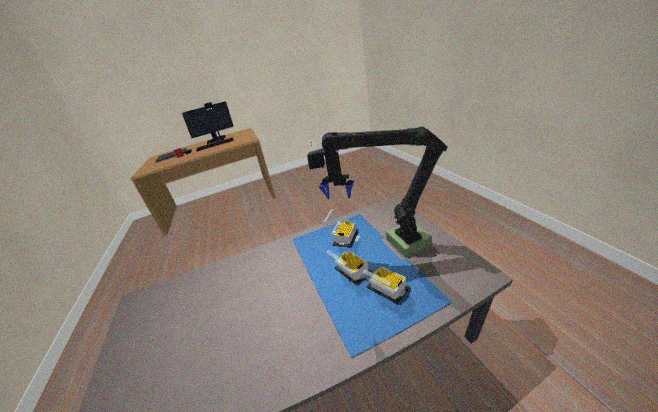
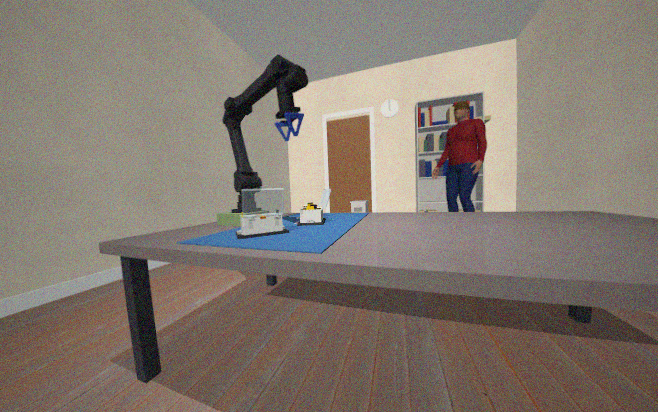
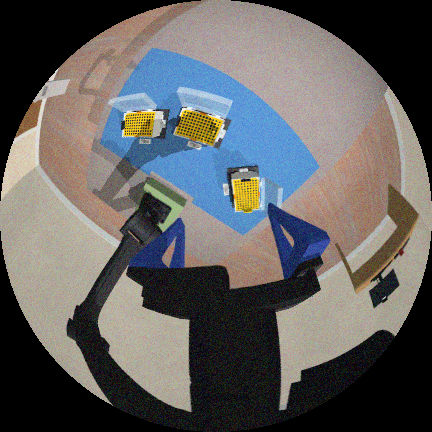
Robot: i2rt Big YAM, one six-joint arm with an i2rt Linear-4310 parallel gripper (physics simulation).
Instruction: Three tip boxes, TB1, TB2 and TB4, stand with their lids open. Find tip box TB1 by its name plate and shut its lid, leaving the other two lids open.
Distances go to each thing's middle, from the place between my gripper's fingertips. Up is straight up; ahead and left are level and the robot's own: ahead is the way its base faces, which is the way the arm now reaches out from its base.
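Scene:
Tip box TB1 (image 3: 191, 124): 27 cm below my hand, 3 cm ahead of it, 11 cm to the left of it. Tip box TB2 (image 3: 246, 190) is 13 cm to the right of my hand, 6 cm behind it and 27 cm below it; tip box TB4 (image 3: 141, 123) is 5 cm behind my hand, 28 cm to the left of it and 27 cm below it.

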